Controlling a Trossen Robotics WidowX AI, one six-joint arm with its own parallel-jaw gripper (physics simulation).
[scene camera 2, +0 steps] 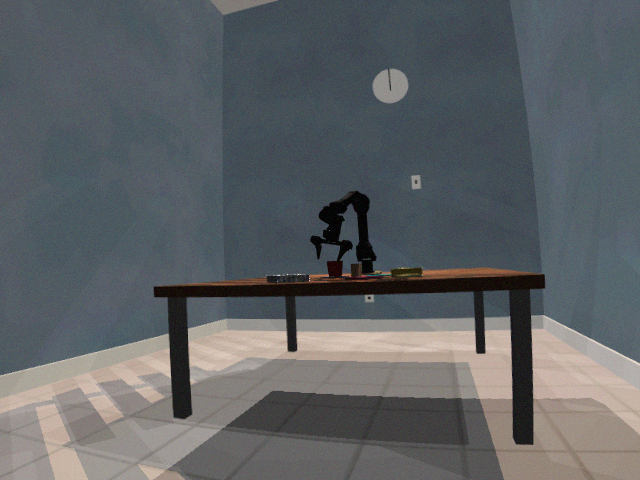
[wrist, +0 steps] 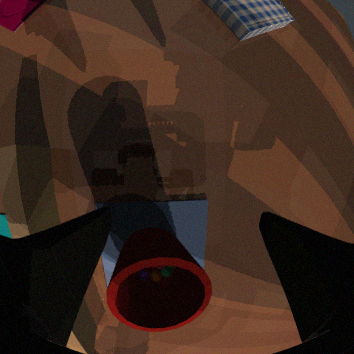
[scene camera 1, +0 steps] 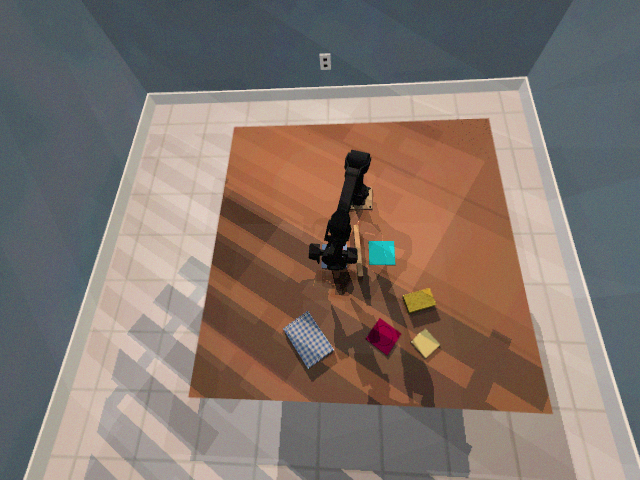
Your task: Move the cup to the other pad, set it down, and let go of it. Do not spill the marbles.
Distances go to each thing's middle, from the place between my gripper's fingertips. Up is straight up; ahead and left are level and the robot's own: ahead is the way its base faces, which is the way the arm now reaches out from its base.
I see the thin wooden bar point(wrist: 35, 204) 7 cm behind my hand, 11 cm to the left of it and 6 cm below it.
